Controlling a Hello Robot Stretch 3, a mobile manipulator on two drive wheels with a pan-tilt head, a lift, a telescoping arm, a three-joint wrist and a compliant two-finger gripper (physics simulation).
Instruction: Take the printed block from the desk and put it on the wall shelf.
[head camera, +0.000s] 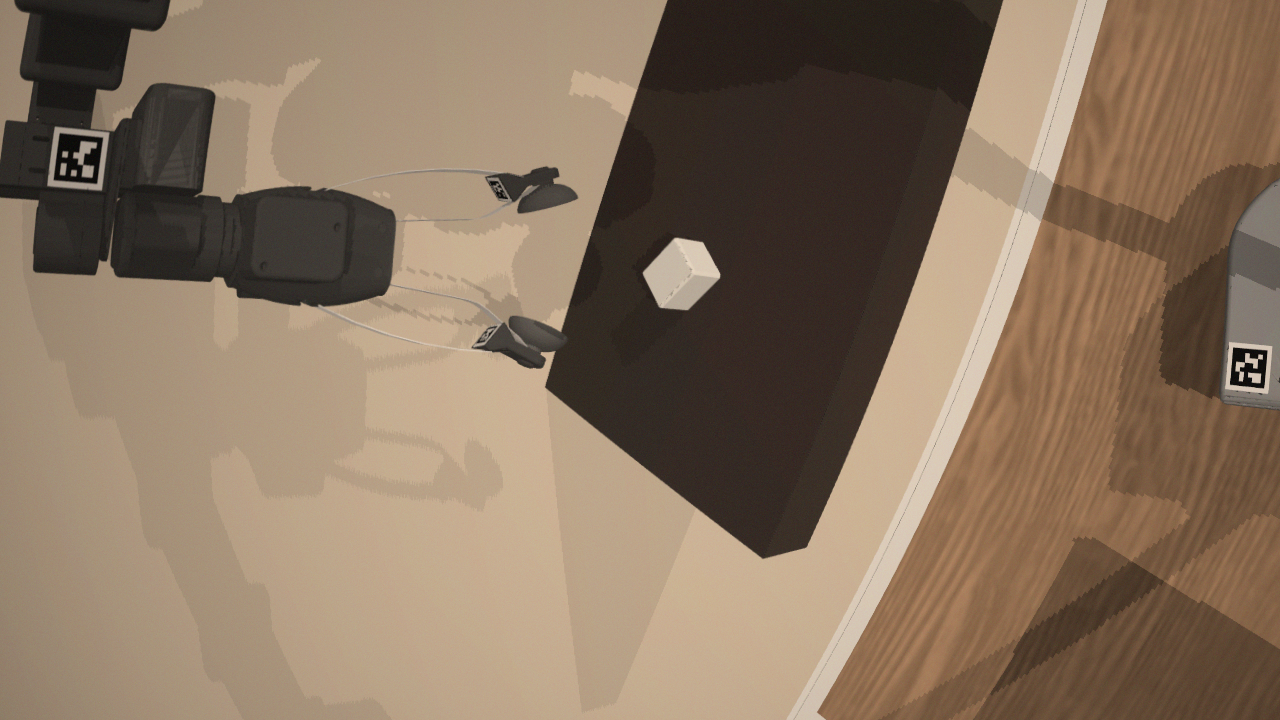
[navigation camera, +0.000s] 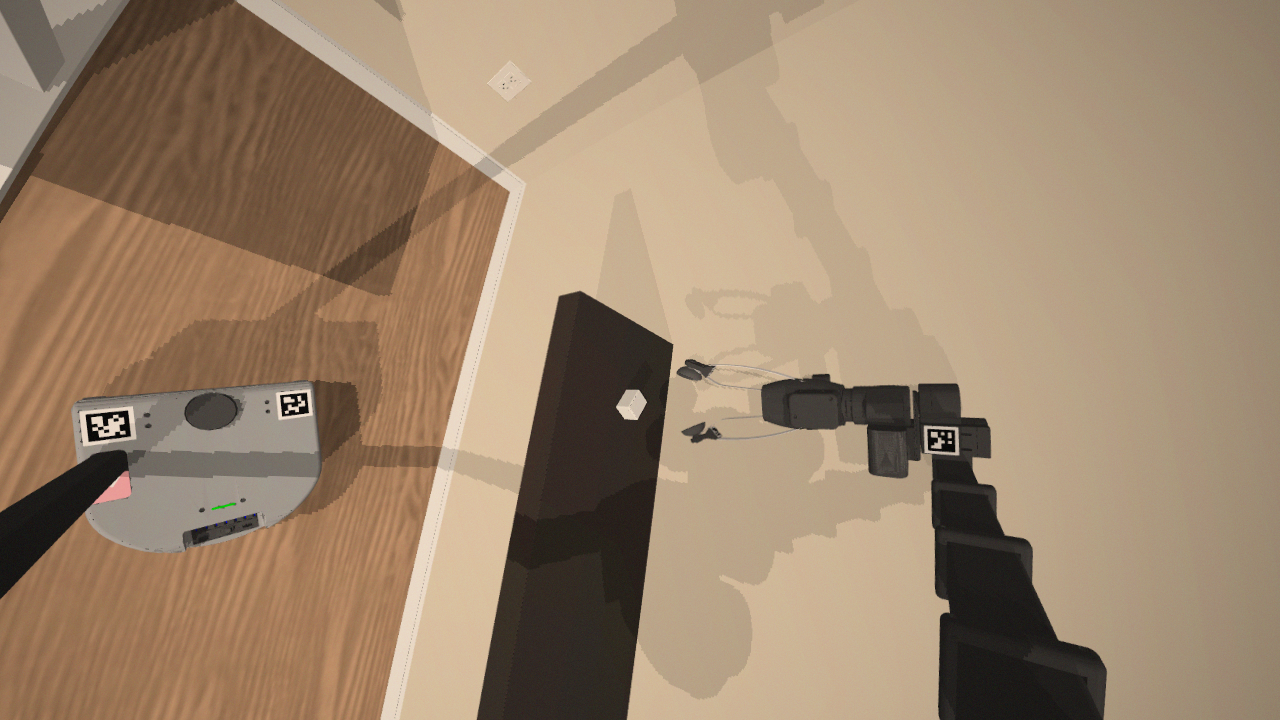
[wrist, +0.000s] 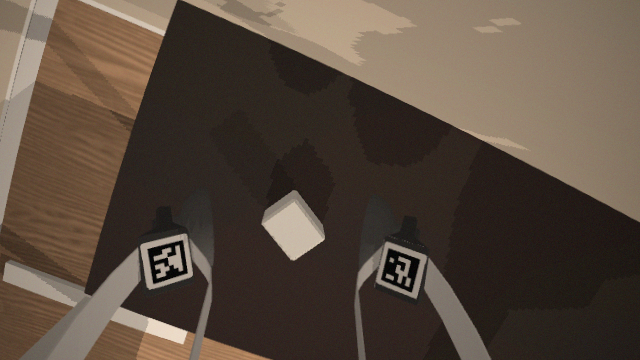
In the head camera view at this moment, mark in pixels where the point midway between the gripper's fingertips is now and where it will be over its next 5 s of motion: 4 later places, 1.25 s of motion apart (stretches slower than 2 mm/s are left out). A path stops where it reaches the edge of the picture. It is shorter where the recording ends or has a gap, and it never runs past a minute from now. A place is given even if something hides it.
My gripper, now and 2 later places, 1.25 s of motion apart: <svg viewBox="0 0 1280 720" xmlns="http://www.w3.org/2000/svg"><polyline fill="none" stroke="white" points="565,268 683,270 963,282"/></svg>
